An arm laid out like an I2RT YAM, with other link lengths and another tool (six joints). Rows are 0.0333 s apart.
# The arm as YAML. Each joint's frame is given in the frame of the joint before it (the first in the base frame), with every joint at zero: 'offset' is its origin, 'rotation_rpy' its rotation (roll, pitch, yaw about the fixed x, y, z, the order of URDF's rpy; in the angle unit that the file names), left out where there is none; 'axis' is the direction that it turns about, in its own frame. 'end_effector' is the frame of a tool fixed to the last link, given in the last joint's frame.
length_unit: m
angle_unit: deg
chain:
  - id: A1
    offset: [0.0, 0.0, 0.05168]
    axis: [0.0, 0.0, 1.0]
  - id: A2
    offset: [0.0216, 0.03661, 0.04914]
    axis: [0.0, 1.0, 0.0]
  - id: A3
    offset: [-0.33, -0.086, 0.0]
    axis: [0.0, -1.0, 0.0]
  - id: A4
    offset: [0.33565, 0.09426, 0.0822]
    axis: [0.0, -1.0, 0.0]
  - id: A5
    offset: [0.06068, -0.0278, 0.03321]
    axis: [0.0, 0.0, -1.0]
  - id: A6
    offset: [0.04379, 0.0, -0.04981]
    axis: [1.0, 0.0, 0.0]
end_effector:
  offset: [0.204, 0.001, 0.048]
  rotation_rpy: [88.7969, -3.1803, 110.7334]
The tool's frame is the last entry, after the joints.
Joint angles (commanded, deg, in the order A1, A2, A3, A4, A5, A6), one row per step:
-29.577 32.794 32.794 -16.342 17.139 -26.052
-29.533 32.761 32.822 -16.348 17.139 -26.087
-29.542 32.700 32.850 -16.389 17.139 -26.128
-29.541 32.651 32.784 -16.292 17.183 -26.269
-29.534 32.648 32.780 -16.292 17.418 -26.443
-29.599 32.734 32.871 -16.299 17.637 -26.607
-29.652 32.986 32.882 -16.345 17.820 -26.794
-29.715 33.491 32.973 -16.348 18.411 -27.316
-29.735 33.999 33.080 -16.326 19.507 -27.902
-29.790 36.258 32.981 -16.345 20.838 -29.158
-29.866 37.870 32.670 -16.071 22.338 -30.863
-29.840 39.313 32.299 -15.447 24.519 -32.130
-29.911 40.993 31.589 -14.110 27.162 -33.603
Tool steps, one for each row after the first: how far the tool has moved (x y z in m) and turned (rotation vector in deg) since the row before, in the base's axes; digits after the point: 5 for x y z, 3 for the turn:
0.00007 0.00033 0.00047 -0.050 -0.023 0.053
-0.00025 0.00011 0.00046 -0.050 -0.013 0.002
-0.00010 -0.00004 0.00003 -0.142 0.036 -0.004
-0.00058 -0.00062 -0.00004 -0.170 0.157 -0.172
-0.00058 -0.00110 0.00042 -0.158 0.149 -0.232
0.00007 -0.00119 -0.00172 -0.023 0.409 -0.179
-0.00023 -0.00281 -0.00223 -0.273 0.823 -0.487
-0.00153 -0.00414 -0.00182 -0.457 0.917 -0.905
0.00276 -0.00746 -0.01561 0.058 3.204 -0.945
0.00030 -0.00668 -0.01260 -0.611 2.974 -0.928
-0.00202 -0.00812 -0.00989 -0.797 2.410 -1.565
-0.00309 -0.01021 -0.01141 -1.109 2.592 -1.986

